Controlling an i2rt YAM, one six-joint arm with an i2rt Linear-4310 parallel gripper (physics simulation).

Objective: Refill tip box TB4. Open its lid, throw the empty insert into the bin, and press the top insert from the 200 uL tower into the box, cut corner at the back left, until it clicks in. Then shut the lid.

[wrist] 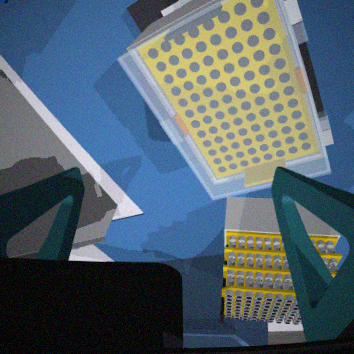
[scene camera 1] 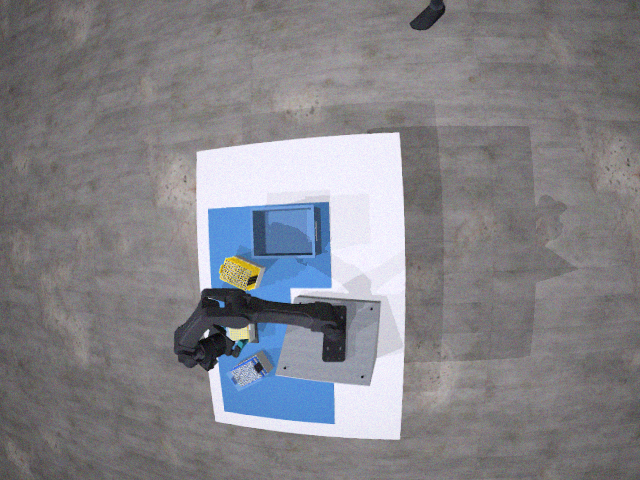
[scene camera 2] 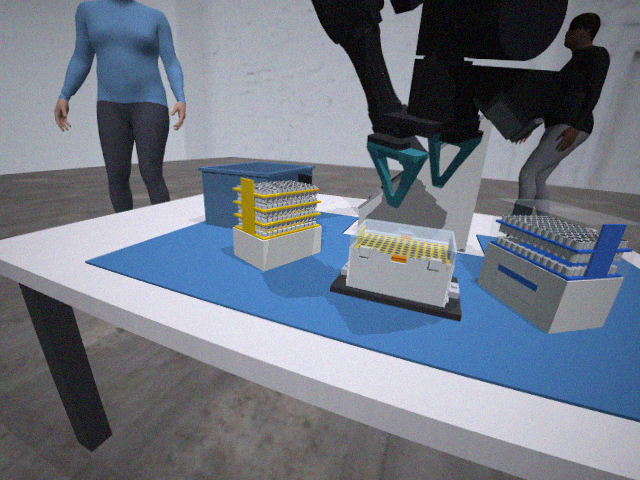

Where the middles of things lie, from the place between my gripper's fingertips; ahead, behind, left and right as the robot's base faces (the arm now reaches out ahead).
My hand is 50 mm above the clear lid (scene camera 2: pixel 416 242), 30 mm short of it and 10 mm to the left of it.
